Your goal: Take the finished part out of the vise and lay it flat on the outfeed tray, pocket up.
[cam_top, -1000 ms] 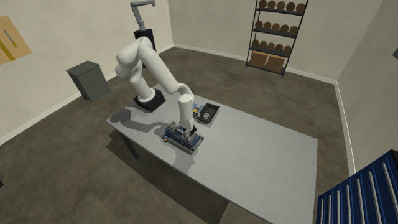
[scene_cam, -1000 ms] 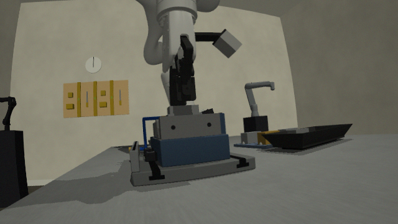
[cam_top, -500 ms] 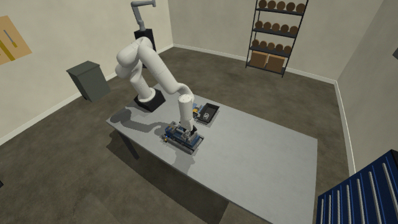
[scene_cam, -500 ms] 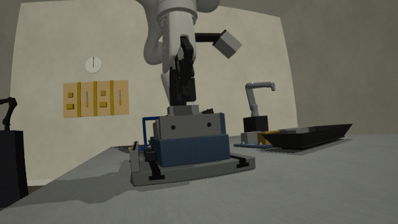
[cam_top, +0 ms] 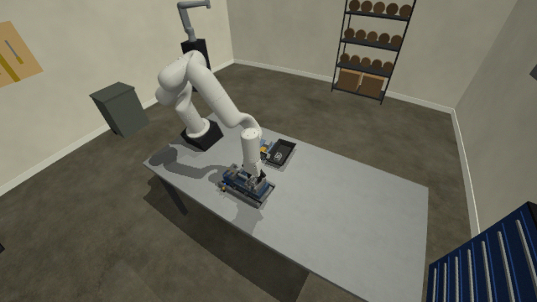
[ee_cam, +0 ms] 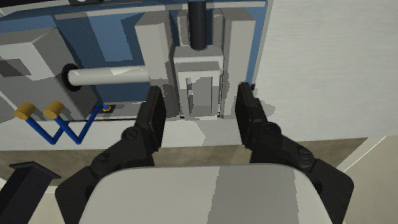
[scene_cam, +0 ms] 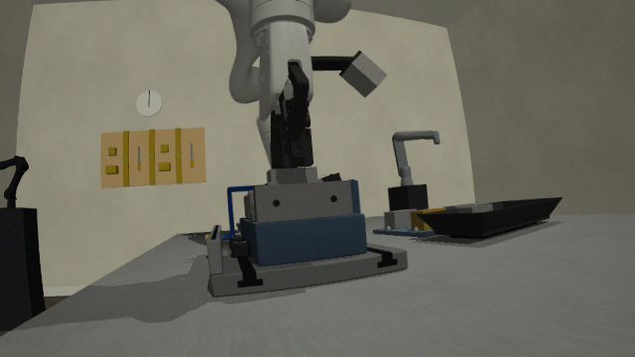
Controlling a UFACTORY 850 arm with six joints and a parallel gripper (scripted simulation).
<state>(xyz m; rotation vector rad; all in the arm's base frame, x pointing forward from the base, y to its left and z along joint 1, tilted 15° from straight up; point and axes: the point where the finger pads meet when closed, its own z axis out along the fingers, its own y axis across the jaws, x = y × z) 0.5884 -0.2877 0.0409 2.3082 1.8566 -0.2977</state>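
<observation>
My gripper is now 80 mm past the screw rod, 50 mm above it and 20 mm to the right of it. Round my hand: blue fixture plate: 360 mm to the left, 130 mm below, 120 mm behind; then yellow block: 310 mm to the left, 100 mm below, 80 mm behind.
</observation>
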